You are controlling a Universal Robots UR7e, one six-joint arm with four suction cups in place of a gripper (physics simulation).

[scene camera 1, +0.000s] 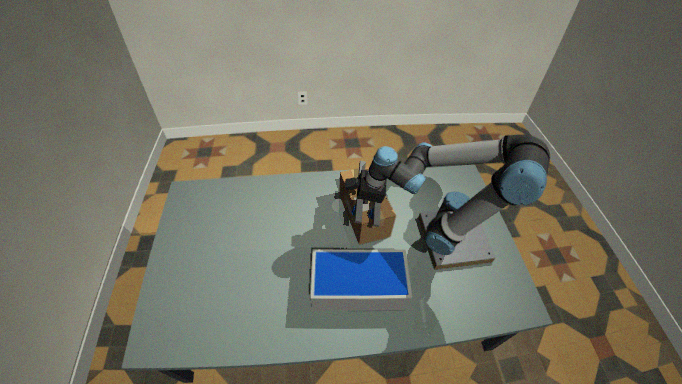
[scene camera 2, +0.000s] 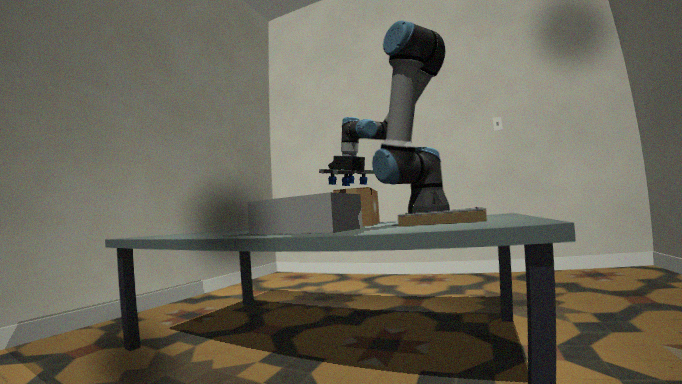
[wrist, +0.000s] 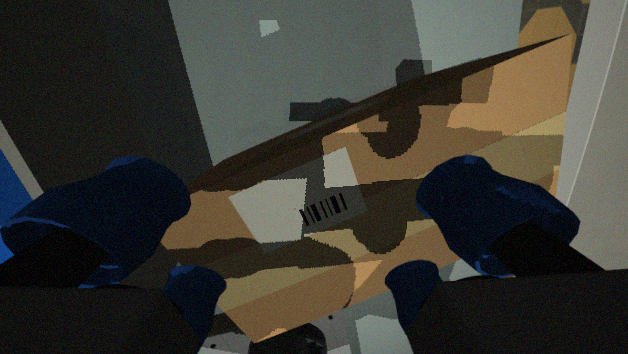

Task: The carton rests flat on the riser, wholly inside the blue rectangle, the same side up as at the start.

A brown carton shows in scene camera 1, in scene camera 2 and in the wrist view [310, 222]. One and the same spot on the brown carton: [scene camera 2: 369, 197] is [scene camera 1: 394, 221].
